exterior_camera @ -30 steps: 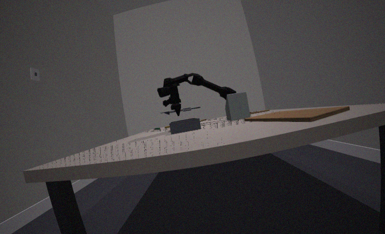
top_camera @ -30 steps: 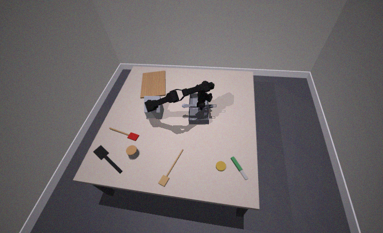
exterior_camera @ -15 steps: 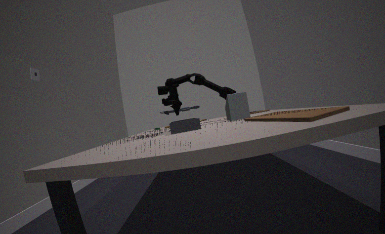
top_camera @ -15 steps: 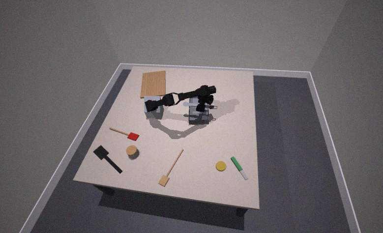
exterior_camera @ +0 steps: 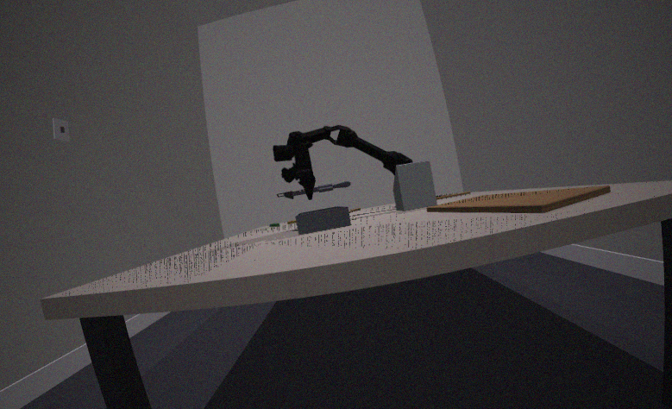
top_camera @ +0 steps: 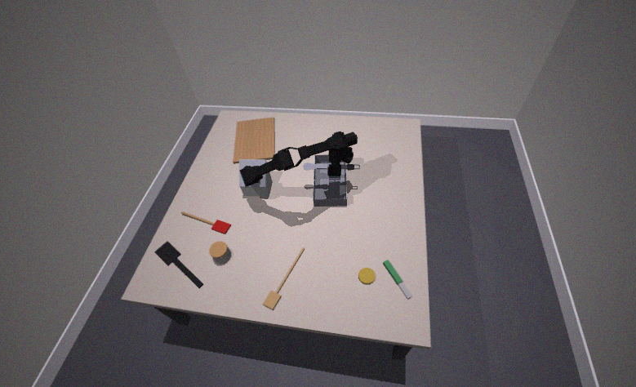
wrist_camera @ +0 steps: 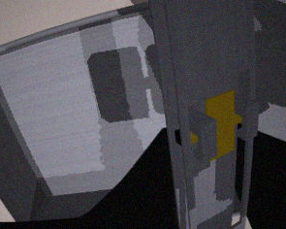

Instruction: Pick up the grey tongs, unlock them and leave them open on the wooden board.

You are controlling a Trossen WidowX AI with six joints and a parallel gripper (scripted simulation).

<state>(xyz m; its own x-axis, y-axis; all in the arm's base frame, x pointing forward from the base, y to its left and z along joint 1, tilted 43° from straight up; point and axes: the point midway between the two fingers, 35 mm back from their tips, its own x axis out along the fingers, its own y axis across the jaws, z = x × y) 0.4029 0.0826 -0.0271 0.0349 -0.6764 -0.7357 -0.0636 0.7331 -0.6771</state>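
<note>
The yellow lock piece lies 3 cm above my gripper tip and 2 cm ahead of it. From my gripper tip the other things lie so: roasting tin 7 cm below, 3 cm behind, 1 cm to the left; then yellow disc 49 cm to the right, 19 cm ahead, 9 cm below; then green-handled tool 50 cm to the right, 32 cm ahead, 10 cm below.
</note>
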